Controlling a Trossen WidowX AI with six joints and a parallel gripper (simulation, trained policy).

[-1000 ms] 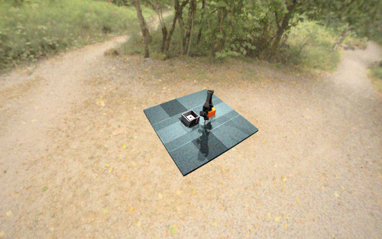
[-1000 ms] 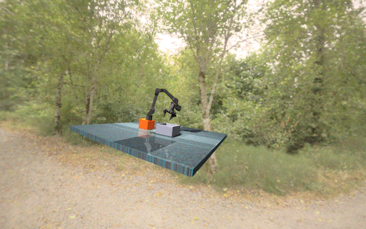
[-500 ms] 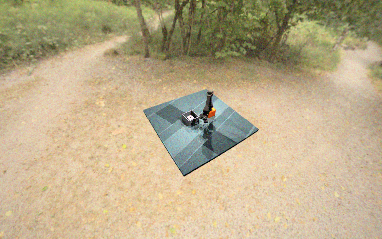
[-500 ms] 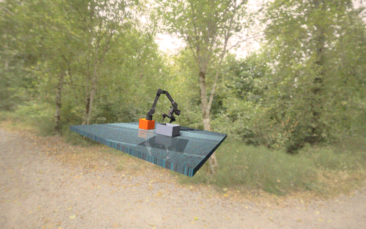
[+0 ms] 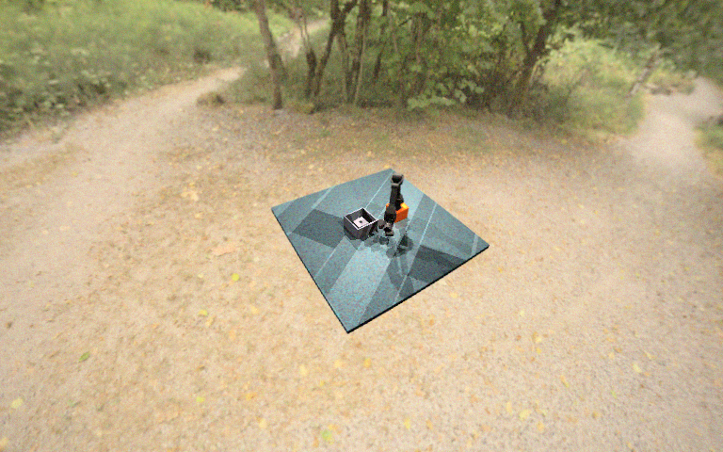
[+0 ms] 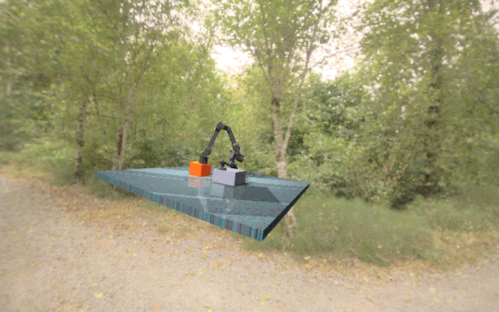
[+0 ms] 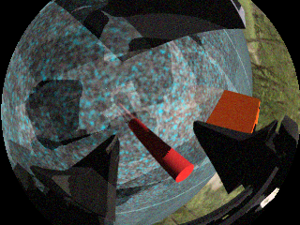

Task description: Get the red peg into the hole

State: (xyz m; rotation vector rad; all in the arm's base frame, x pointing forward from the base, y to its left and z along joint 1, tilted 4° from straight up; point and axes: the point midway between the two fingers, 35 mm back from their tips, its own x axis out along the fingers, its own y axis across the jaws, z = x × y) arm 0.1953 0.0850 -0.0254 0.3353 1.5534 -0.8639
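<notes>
Right now the red peg is 10 mm to the left of my gripper tip and 10 mm above it. From my gripper tip the other things lie so: box (120 mm ahead, 180 mm to the right, 10 mm below); plate (120 mm ahead, 180 mm to the right, 10 mm above).
</notes>
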